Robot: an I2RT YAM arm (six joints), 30 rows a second.
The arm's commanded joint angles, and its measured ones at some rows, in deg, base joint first. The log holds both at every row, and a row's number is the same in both.
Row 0, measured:
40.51 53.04 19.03 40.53 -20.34 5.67
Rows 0 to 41, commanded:
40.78 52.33 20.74 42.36 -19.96 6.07
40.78 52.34 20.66 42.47 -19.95 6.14
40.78 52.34 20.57 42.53 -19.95 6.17
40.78 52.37 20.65 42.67 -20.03 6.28
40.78 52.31 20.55 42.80 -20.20 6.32
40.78 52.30 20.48 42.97 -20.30 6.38
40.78 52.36 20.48 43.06 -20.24 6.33
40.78 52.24 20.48 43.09 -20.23 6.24
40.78 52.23 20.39 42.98 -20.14 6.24
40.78 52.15 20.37 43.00 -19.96 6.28
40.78 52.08 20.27 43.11 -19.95 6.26
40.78 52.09 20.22 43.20 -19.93 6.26
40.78 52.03 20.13 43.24 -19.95 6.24
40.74 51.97 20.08 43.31 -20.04 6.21
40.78 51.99 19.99 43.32 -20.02 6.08
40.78 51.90 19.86 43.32 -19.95 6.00
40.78 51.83 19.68 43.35 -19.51 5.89
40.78 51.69 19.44 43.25 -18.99 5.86
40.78 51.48 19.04 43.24 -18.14 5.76
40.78 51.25 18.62 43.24 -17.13 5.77
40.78 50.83 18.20 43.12 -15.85 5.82
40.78 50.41 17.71 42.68 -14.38 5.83
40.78 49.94 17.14 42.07 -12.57 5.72
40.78 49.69 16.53 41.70 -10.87 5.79
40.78 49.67 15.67 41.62 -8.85 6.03
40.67 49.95 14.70 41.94 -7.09 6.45
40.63 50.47 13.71 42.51 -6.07 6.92
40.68 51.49 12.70 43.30 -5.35 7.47
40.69 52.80 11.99 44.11 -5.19 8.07
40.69 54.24 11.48 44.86 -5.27 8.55
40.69 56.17 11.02 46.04 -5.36 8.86
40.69 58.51 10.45 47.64 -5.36 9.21
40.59 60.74 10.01 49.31 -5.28 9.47
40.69 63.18 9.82 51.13 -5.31 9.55
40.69 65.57 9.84 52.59 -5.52 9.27
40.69 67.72 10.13 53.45 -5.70 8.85
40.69 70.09 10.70 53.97 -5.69 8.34
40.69 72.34 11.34 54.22 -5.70 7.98
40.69 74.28 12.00 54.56 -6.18 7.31
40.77 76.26 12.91 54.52 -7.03 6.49
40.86 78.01 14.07 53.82 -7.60 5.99
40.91 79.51 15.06 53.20 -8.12 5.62
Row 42, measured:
40.53 76.88 11.81 50.43 -6.57 7.57
